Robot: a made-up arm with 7 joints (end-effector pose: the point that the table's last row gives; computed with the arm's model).
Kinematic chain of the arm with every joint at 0, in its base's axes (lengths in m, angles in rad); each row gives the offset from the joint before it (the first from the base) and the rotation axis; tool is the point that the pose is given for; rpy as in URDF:
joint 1: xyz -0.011 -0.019 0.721 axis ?
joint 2: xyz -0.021 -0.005 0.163 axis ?
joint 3: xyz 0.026 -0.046 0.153 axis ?
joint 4: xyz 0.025 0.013 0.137 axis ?
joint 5: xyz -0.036 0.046 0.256 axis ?
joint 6: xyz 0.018 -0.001 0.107 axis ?
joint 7: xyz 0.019 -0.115 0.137 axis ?
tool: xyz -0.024 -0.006 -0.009 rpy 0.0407 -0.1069 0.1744
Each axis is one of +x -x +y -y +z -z.
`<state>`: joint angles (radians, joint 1 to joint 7).
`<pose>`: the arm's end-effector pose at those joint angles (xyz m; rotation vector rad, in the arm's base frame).
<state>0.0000 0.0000 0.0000 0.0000 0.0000 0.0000 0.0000</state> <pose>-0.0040 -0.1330 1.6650 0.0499 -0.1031 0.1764</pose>
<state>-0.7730 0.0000 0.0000 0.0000 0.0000 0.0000 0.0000</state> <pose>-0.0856 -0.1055 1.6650 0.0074 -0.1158 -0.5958</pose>
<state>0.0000 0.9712 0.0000 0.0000 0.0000 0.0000 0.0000</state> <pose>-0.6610 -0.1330 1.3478 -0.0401 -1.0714 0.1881</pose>
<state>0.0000 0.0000 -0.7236 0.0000 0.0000 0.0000 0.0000</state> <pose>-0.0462 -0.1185 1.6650 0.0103 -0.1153 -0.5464</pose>
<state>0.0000 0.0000 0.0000 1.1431 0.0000 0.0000 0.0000</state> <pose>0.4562 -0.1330 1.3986 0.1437 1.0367 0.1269</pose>
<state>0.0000 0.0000 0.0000 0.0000 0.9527 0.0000 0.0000</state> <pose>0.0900 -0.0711 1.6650 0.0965 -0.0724 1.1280</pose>
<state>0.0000 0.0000 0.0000 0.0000 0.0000 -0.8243 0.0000</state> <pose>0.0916 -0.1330 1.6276 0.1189 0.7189 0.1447</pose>
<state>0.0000 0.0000 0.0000 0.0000 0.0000 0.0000 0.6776</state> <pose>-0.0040 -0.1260 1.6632 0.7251 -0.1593 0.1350</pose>
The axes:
joint 1: +z
joint 2: -y
joint 3: +z
joint 4: +y
joint 5: +z
joint 6: -y
joint 7: +x

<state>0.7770 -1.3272 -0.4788 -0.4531 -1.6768 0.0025 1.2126</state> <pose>0.2917 0.4872 1.2709 0.0349 -0.7953 -0.6718</pose>
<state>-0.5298 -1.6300 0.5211 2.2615 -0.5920 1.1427 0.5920</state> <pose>0.1928 0.0849 0.4604 0.8183 2.3299 0.3108</pose>
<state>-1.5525 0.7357 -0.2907 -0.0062 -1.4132 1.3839 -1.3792</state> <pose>0.1259 0.5147 1.3303 0.7165 -0.7593 1.8504</pose>
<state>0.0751 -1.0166 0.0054 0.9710 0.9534 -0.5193 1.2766</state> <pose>0.6353 0.0402 0.7109 1.3095 2.5089 -0.7729</pose>
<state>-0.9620 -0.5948 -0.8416 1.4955 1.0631 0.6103 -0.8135</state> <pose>-0.1620 -0.6085 0.9412 0.8280 0.5186 -0.9219</pose>
